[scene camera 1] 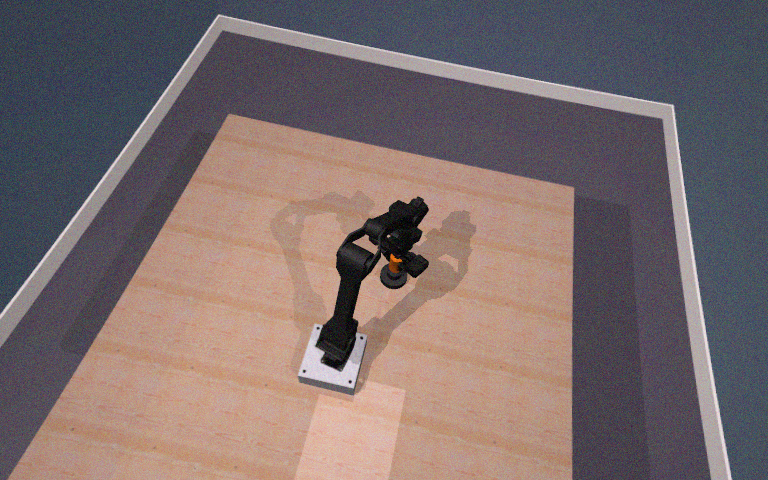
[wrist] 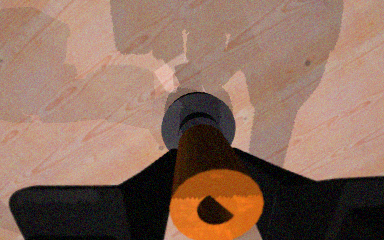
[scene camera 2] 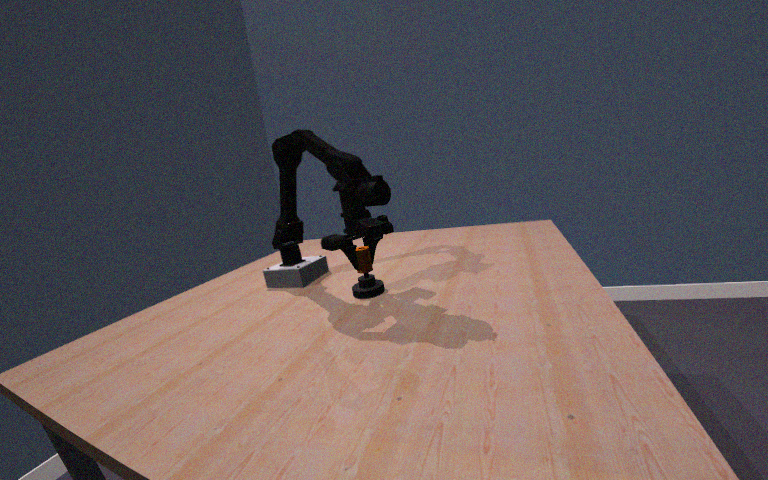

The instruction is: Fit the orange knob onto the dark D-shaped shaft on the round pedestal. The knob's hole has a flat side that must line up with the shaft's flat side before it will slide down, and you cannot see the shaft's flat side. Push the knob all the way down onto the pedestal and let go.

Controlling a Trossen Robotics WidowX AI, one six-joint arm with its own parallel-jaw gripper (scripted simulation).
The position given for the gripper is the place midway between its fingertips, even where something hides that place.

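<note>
You'd see the gripper [scene camera 2: 364, 267] here. The gripper [scene camera 1: 395, 265] shows again, and so does the gripper [wrist: 203, 153]. There's a round dark pedestal [wrist: 195, 108] as well.
</note>
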